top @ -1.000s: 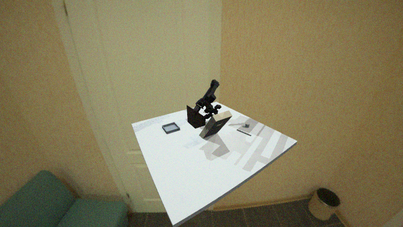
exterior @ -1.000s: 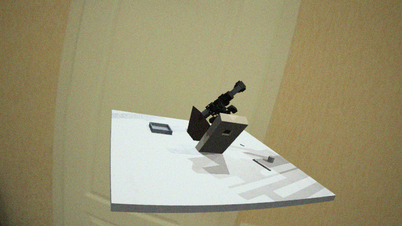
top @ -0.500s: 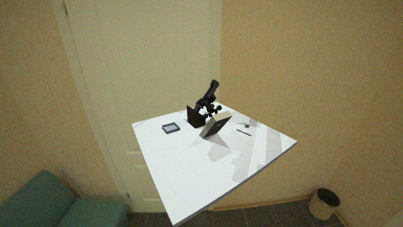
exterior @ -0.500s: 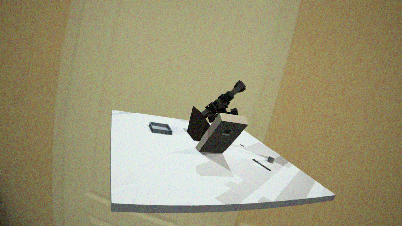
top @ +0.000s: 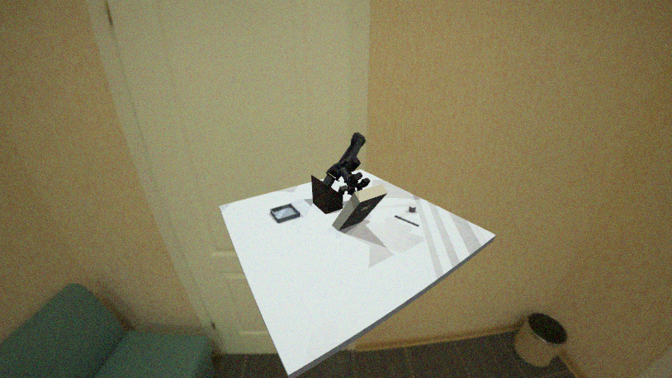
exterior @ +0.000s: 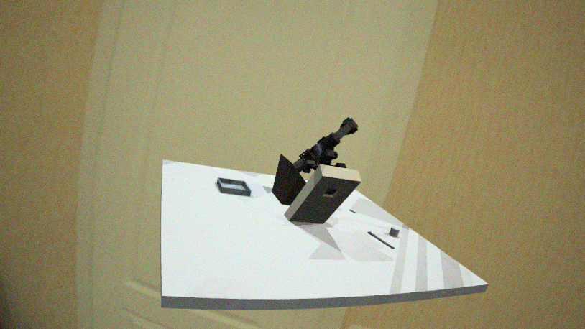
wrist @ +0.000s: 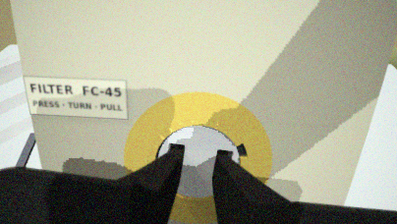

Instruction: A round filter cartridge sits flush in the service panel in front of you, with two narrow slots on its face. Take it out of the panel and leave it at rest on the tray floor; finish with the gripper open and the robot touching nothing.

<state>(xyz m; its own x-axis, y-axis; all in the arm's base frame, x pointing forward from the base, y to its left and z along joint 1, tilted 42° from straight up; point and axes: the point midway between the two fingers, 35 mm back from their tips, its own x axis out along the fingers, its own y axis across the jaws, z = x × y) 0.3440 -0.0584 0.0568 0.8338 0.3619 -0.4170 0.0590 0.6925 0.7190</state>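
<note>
Now: the wedge block 4 cm behind my gripper tip and 8 cm below it. Also, from my gripper tip: filter cartridge (1 cm ahead, 1 cm below); dark tray (45 cm behind, 28 cm to the right, 22 cm below).
</note>
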